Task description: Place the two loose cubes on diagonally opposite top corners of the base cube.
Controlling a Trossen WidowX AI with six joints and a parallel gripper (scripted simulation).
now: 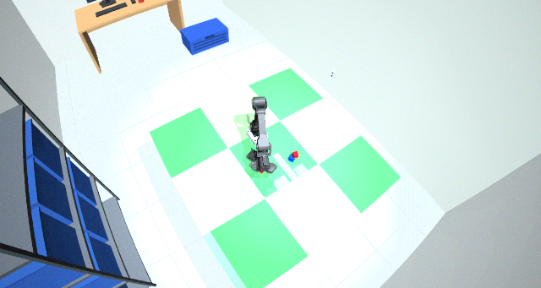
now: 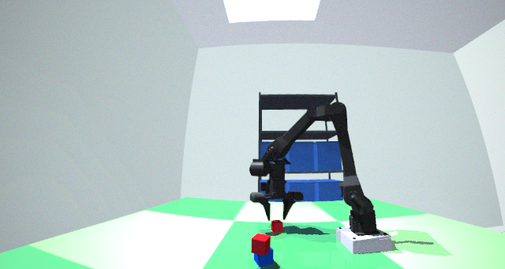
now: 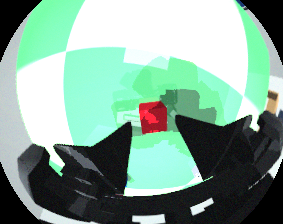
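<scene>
Right now my gripper tip is 24 cm to the right of the red cube, 2 cm below it and 2 cm short of it. Round my gripper tip: blue base cube: 22 cm to the left, 2 cm below, 2 cm ahead.
</scene>
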